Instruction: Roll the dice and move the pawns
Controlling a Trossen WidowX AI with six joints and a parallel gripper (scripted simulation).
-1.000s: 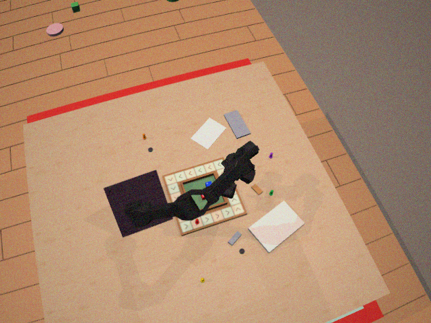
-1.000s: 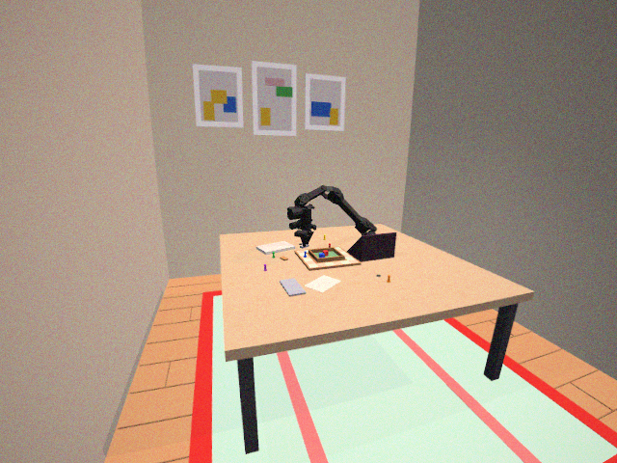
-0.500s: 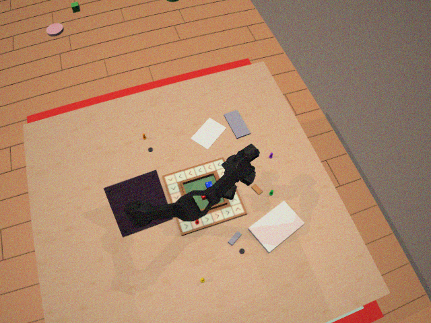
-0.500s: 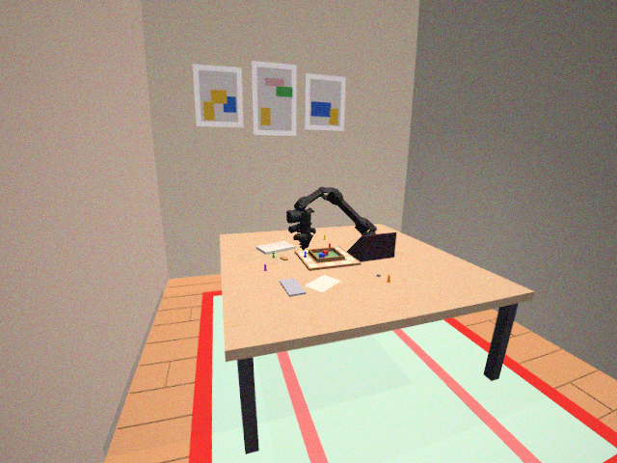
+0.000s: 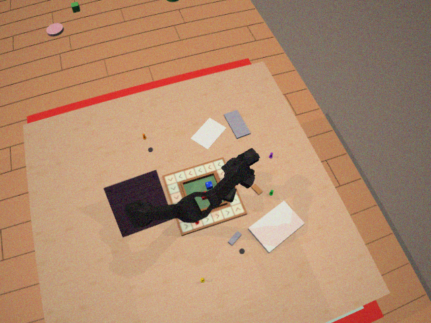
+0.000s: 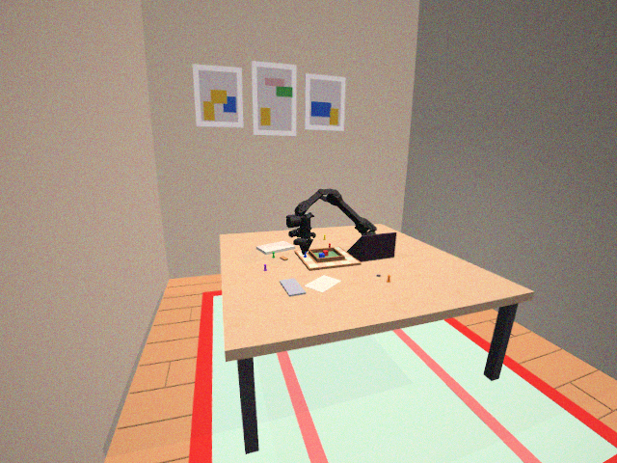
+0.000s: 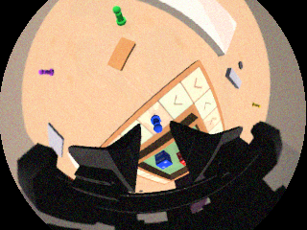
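Now: gripper tip 1 cm above the blue pawn. Round my gripper tip: green pawn: 16 cm ahead, 7 cm to the right, 2 cm below; then brown tile: 11 cm ahead, 3 cm to the right, 3 cm below; then green tray: 12 cm behind, 2 cm to the left, 3 cm below.
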